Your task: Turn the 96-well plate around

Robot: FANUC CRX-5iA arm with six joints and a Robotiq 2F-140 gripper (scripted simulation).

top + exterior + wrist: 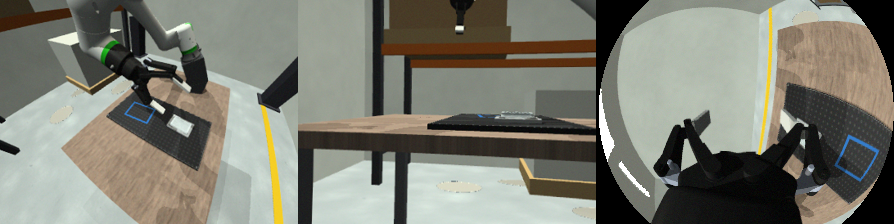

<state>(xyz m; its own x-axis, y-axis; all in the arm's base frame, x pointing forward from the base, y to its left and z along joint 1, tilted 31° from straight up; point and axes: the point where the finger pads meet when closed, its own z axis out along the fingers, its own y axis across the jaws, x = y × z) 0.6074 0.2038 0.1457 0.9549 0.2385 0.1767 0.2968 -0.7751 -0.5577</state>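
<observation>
Now: the white 96-well plate 180 mm behind my hand, 50 mm to the left of it and 340 mm below it. Also, from my hand: grey plate nest N1 (180 mm behind, 50 mm to the left, 350 mm below).
</observation>
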